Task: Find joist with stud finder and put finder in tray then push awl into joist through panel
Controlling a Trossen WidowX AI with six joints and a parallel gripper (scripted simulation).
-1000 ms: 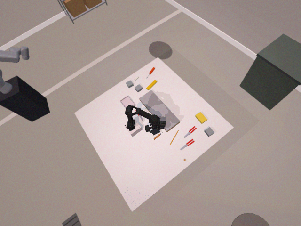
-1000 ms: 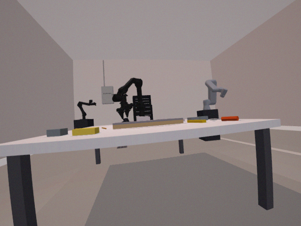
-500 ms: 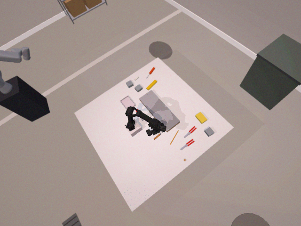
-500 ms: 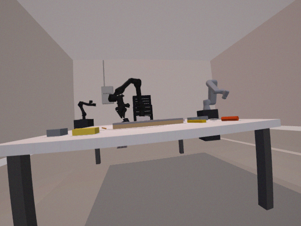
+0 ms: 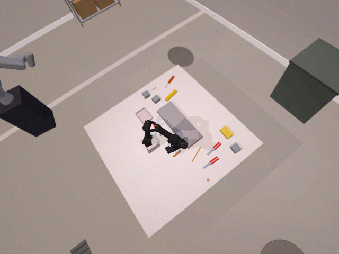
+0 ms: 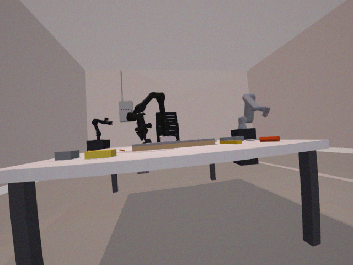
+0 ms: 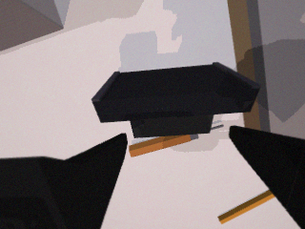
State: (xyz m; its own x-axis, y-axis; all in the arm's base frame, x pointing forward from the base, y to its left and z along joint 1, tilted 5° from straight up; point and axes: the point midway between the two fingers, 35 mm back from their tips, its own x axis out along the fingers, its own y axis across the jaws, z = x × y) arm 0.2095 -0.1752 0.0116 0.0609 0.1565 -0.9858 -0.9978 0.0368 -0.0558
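Right now my gripper tip is 10 mm short of the stud finder, 10 mm to the right of it and 40 mm above it. Round my gripper tip: orange pencil: 140 mm ahead, 130 mm to the right, 60 mm below; then awl: 20 mm ahead, 20 mm to the right, 50 mm below; then square light: 30 mm ahead, 40 mm below.
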